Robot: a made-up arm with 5 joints.
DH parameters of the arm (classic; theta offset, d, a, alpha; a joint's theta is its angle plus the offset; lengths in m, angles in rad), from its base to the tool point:
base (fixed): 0 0 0 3.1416
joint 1: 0 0.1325 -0.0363 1.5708
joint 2: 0 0.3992 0.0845 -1.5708
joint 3: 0 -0.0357 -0.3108 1.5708
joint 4: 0 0.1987 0.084 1.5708
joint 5: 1.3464 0 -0.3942 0
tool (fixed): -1.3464 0.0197 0 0
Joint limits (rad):
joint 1: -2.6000..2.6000
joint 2: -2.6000..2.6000
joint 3: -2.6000..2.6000
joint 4: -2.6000..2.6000
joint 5: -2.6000..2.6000
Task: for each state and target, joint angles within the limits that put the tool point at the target. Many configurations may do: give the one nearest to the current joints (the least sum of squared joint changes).
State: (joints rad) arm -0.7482 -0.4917 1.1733 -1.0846 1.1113
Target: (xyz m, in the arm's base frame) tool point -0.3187 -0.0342 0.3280
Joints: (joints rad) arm -1.3850 -0.7771 1.8531 -0.7262 1.8397
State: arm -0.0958 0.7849 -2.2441 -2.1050 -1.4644
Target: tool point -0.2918 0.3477 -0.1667
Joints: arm 0.1450 0.5957 -1.4698 -2.2991 -1.6179
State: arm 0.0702 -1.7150 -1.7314 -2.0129 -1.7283
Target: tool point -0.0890 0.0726 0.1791
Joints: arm -0.2321 -2.6000 -2.0833 -1.6078 -0.9858
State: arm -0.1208 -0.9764 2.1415 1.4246 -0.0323
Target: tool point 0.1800 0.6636 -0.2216
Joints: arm 0.2049 -0.9417 1.8565 1.2749 0.4279
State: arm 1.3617 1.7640 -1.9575 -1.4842 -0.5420
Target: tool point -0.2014 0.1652 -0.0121
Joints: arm 0.8697 1.9786 -1.6943 -1.2392 -1.2532
